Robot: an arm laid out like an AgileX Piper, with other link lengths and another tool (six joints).
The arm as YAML. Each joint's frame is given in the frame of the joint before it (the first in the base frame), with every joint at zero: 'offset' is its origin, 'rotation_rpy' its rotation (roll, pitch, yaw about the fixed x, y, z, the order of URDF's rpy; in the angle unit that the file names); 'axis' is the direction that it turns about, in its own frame. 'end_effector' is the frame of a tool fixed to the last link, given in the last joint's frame.
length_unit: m
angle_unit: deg
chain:
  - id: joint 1
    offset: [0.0, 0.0, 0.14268]
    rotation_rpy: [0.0, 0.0, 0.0]
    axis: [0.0, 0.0, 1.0]
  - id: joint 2
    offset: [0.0, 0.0, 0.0]
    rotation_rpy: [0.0, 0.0, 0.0]
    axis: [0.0, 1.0, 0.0]
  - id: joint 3
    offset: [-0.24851, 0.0, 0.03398]
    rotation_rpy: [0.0, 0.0, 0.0]
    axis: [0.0, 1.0, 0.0]
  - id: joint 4
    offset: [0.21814, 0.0, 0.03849]
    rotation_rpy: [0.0, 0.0, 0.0]
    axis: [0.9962, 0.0, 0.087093]
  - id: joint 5
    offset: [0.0, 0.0, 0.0]
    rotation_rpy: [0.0, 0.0, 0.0]
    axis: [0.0, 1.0, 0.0]
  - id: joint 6
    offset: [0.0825, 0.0, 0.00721]
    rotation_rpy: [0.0, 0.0, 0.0]
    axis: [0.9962, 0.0, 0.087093]
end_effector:
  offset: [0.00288, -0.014, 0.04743]
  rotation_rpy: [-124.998, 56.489, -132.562]
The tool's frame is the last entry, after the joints.
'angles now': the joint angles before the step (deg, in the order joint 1, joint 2, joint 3, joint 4, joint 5, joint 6). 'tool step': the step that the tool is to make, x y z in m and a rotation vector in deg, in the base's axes. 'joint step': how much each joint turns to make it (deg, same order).
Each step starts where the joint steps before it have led.
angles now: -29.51, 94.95, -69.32, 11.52, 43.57, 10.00
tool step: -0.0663, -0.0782, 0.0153, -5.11, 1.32, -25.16
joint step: -13.58, -0.13, -2.64, -14.11, -0.17, 18.30
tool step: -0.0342, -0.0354, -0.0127, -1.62, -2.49, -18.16
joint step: -5.67, 3.67, -0.53, -9.31, -4.57, 18.64
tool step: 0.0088, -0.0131, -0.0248, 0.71, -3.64, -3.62
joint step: -0.20, 5.42, -0.96, -0.04, -5.80, 5.36
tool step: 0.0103, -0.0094, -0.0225, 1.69, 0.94, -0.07
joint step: 0.23, 5.08, -2.05, 0.00, -1.10, 0.59
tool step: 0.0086, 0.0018, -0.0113, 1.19, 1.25, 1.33
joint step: 1.13, 1.95, -0.37, 0.00, 0.12, -0.25
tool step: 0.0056, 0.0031, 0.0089, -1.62, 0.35, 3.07
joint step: 0.76, -1.09, -0.15, -0.12, 0.00, -2.59
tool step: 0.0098, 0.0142, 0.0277, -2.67, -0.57, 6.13
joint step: 2.02, -4.33, 0.00, 2.07, 1.40, -6.19
